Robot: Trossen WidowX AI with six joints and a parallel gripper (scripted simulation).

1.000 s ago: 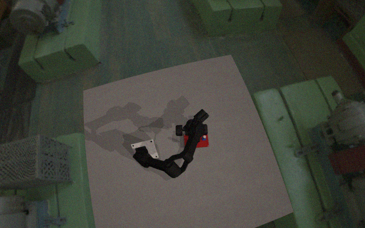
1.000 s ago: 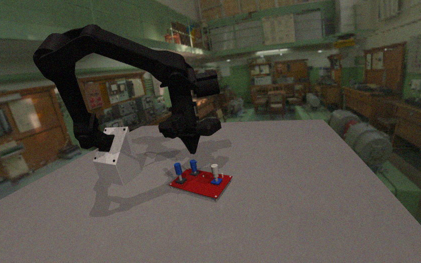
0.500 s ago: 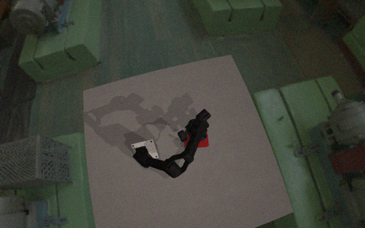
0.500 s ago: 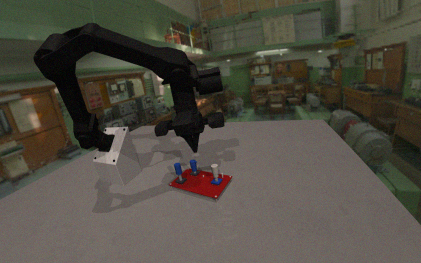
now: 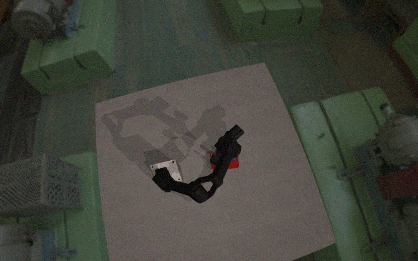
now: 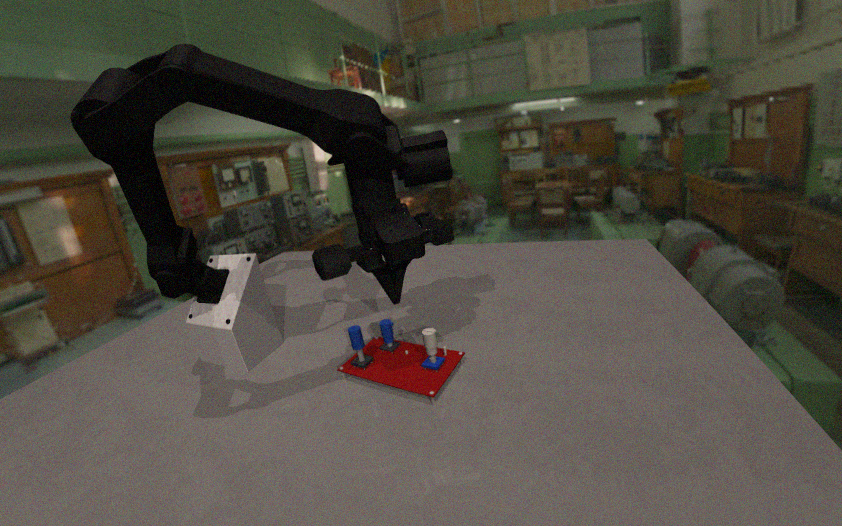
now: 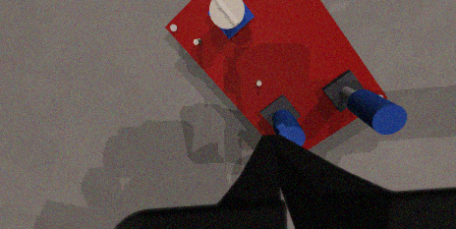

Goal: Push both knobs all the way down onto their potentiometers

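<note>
Right now the blue knob is 50 mm below my gripper tip and 20 mm behind it.
</note>
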